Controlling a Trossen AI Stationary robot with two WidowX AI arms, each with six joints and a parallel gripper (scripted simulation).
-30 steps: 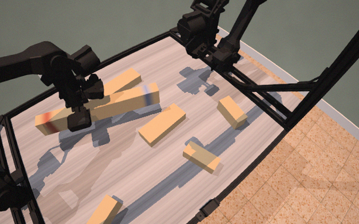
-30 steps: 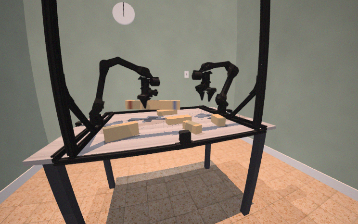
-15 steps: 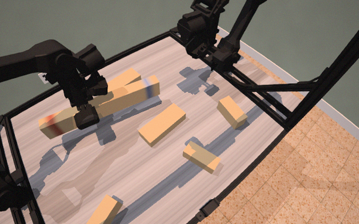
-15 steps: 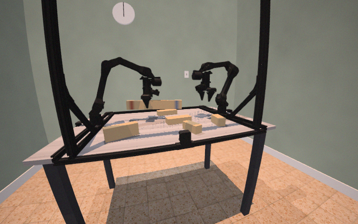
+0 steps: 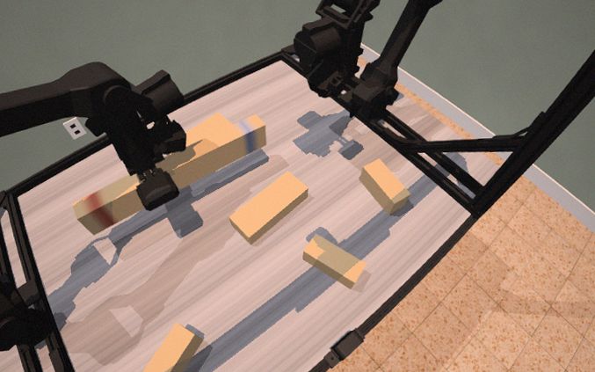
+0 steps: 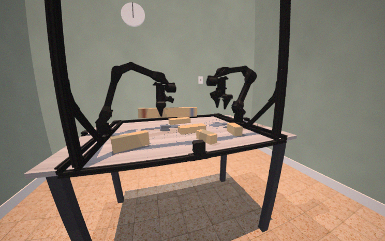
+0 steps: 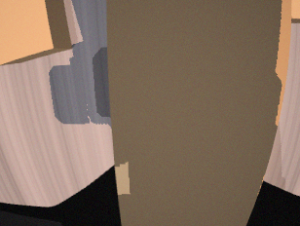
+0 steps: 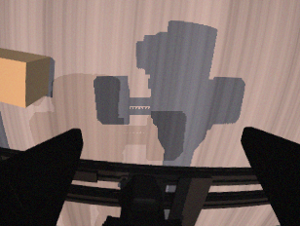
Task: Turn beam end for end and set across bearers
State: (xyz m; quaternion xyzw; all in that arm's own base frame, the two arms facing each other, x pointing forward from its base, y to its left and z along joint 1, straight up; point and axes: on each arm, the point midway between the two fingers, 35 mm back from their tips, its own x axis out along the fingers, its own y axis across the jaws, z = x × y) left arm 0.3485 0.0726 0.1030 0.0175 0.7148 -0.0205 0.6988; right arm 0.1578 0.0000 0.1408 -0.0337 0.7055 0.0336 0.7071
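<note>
My left gripper is now 50 mm to the left of the beam and 10 mm above it.
</note>
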